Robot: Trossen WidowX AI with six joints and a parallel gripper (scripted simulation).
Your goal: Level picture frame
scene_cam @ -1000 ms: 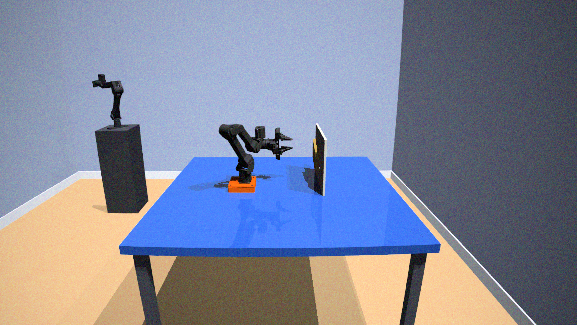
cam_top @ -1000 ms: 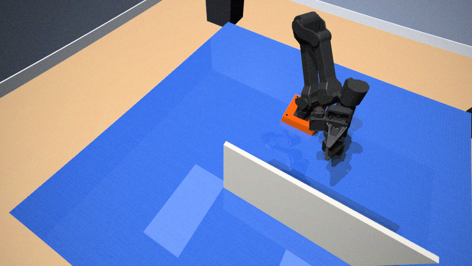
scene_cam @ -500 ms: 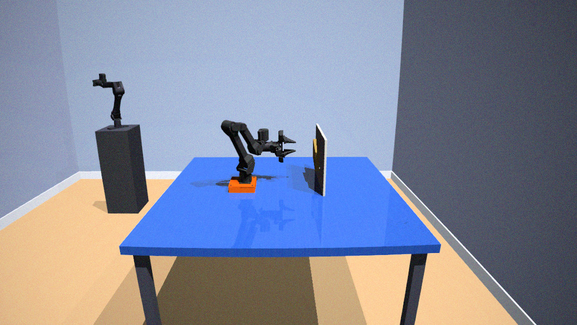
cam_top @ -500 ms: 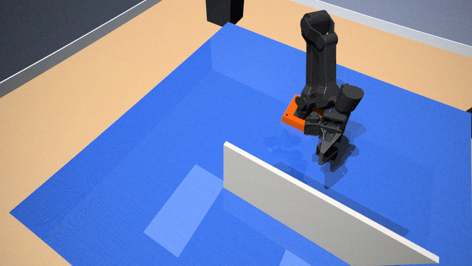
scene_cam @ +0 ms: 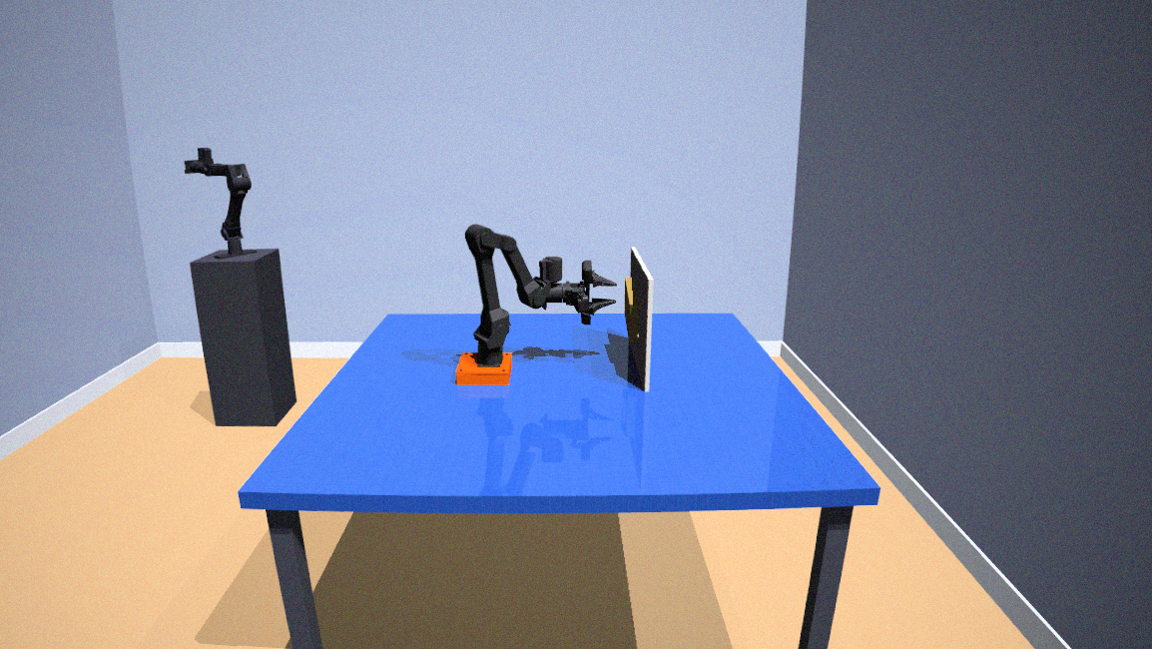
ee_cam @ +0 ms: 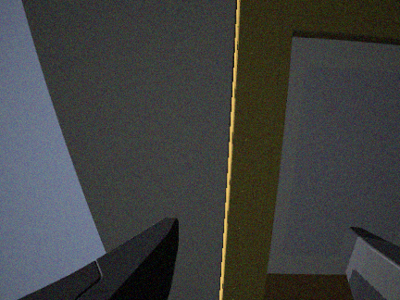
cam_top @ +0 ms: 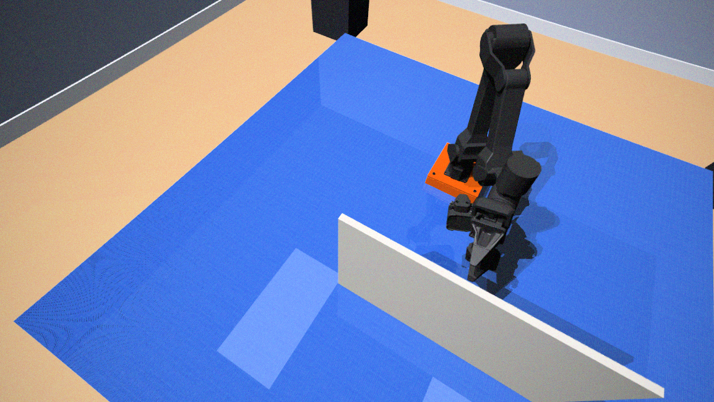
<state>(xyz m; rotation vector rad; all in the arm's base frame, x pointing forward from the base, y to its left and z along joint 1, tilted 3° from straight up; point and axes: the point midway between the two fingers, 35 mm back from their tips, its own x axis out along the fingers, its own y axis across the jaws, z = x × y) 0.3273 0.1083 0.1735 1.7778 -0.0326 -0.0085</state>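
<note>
My gripper tip is now 50 mm short of the picture frame, 10 mm to the right of it and 50 mm above it. Round my gripper tip: wall panel 60 mm ahead, 60 mm below.
</note>
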